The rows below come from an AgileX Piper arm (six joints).
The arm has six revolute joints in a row. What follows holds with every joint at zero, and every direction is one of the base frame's. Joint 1 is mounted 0.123 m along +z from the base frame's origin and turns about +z. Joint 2 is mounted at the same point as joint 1 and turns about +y. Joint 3 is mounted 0.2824 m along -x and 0.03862 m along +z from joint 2 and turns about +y. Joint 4 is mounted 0.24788 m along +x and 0.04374 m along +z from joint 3 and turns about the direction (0.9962, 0, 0.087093). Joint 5 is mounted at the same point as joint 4 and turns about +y. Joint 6 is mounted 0.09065 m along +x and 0.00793 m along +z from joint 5 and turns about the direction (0.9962, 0, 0.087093). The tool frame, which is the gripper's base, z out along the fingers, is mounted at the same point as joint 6; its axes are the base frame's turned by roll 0, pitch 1.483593 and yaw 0 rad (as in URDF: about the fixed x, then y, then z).
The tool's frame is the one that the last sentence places.
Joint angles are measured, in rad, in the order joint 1, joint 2, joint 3, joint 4, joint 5, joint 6. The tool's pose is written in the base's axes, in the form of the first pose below.
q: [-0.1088 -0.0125 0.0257 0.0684 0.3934 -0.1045]
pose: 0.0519 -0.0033 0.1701 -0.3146 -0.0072 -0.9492 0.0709 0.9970 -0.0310
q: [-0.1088 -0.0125 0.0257 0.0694 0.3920 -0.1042]
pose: 0.0520 -0.0033 0.1702 -0.3131 -0.0061 -0.9497 0.0710 0.9970 -0.0298
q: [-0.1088 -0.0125 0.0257 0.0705 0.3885 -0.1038]
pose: 0.0521 -0.0032 0.1705 -0.3097 -0.0049 -0.9508 0.0714 0.9970 -0.0284
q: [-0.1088 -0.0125 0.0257 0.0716 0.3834 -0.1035]
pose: 0.0522 -0.0033 0.1709 -0.3047 -0.0040 -0.9524 0.0720 0.9970 -0.0272
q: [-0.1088 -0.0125 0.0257 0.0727 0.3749 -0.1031]
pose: 0.0524 -0.0033 0.1717 -0.2965 -0.0032 -0.9550 0.0728 0.9970 -0.0260
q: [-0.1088 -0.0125 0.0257 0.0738 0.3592 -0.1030]
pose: 0.0528 -0.0034 0.1730 -0.2815 -0.0033 -0.9596 0.0743 0.9969 -0.0253
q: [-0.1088 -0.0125 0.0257 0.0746 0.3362 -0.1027]
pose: 0.0534 -0.0036 0.1751 -0.2594 -0.0041 -0.9657 0.0766 0.9968 -0.0248
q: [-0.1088 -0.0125 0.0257 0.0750 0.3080 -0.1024]
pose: 0.0540 -0.0038 0.1775 -0.2323 -0.0057 -0.9726 0.0794 0.9965 -0.0248
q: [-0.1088 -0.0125 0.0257 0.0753 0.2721 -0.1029]
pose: 0.0547 -0.0041 0.1807 -0.1975 -0.0090 -0.9803 0.0829 0.9962 -0.0258
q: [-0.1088 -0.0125 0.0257 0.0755 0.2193 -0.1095]
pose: 0.0554 -0.0046 0.1854 -0.1466 -0.0200 -0.9890 0.0872 0.9956 -0.0331
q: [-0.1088 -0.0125 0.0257 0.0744 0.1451 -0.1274]
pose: 0.0561 -0.0051 0.1921 -0.0754 -0.0458 -0.9961 0.0940 0.9942 -0.0529
